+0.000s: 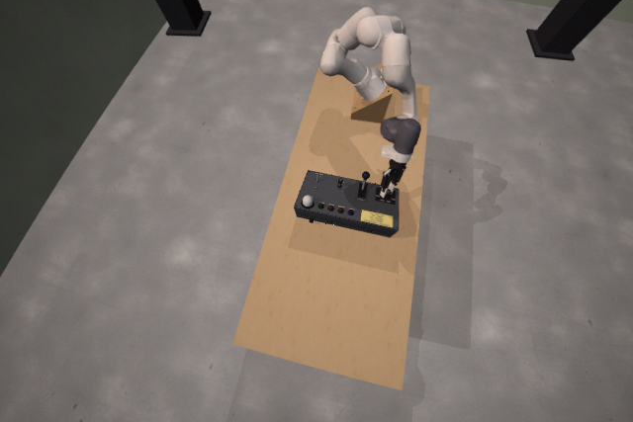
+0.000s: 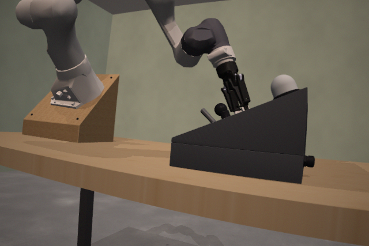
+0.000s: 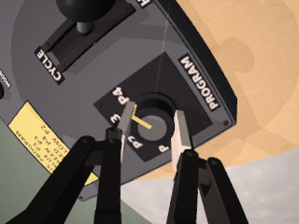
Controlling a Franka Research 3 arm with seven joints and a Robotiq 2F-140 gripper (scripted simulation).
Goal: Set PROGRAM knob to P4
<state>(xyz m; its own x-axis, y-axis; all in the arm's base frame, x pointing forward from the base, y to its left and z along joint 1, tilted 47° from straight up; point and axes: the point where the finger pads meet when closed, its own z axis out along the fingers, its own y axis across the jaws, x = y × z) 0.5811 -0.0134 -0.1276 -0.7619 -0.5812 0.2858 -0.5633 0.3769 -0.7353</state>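
Now: the black ball lever 30 mm behind my hand, 120 mm to the right of it and 10 mm below it. Round my hand: dark sloped console (20 mm ahead, 190 mm to the right, 40 mm below); then mode button (20 mm behind, 240 mm to the right, 10 mm below); then check toggle (40 mm behind, 360 mm to the right, 20 mm below).
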